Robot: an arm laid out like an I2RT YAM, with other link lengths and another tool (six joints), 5 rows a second.
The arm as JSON. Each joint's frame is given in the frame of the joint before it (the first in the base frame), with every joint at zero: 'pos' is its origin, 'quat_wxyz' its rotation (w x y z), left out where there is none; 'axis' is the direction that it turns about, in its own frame. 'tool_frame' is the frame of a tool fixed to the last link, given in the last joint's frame.
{
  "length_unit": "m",
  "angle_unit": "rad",
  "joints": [
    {
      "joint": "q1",
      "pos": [
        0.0,
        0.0,
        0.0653
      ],
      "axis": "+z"
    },
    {
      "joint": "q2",
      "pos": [
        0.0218,
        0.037,
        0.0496
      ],
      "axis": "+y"
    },
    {
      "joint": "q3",
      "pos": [
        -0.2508,
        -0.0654,
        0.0
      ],
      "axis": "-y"
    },
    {
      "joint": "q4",
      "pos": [
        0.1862,
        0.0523,
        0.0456
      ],
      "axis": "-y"
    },
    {
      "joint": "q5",
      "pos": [
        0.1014,
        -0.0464,
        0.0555
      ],
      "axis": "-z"
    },
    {
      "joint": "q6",
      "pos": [
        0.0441,
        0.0,
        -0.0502
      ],
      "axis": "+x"
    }
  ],
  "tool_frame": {
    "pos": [
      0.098,
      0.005,
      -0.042
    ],
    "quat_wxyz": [
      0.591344,
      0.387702,
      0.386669,
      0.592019
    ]
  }
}
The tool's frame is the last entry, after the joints.
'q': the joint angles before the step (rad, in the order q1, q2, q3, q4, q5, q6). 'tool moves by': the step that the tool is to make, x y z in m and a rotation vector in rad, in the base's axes. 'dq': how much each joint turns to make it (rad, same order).
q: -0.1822 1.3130 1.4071 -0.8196 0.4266 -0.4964
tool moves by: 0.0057 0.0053 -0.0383 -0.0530 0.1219 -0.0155
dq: 0.0654 0.0690 -0.1064 0.0590 0.1070 0.0079
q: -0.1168 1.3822 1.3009 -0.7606 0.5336 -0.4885
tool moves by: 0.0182 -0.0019 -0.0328 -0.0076 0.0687 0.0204
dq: 0.0042 0.1032 -0.0589 0.1079 0.0013 -0.0259
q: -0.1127 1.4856 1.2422 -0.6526 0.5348 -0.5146
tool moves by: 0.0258 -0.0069 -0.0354 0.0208 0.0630 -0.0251
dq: -0.0156 0.1766 0.0354 0.0671 -0.0048 0.0179
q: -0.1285 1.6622 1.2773 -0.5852 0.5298 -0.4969
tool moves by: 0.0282 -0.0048 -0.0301 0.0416 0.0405 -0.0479
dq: -0.0123 0.1900 0.1229 -0.0071 -0.0112 0.0568
